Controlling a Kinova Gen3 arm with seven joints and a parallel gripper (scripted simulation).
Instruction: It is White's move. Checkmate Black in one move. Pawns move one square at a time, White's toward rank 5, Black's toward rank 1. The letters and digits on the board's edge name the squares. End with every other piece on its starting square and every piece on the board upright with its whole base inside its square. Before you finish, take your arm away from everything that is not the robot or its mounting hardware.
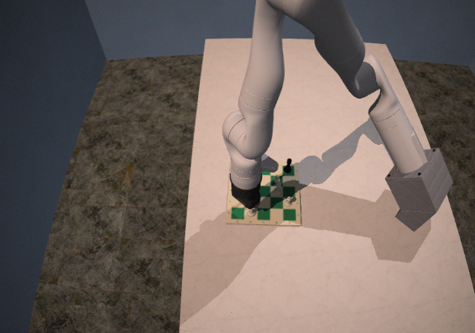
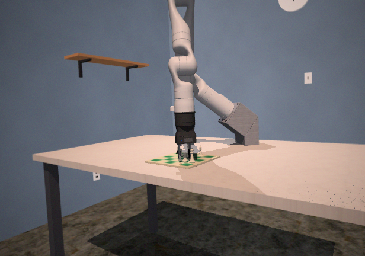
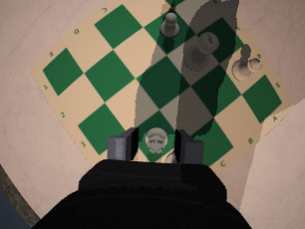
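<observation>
Right now the chessboard is 4 cm to the right of my hand, 4 cm behind it and 3 cm below it. Round my hand: black piece: 12 cm behind, 11 cm to the right.
</observation>
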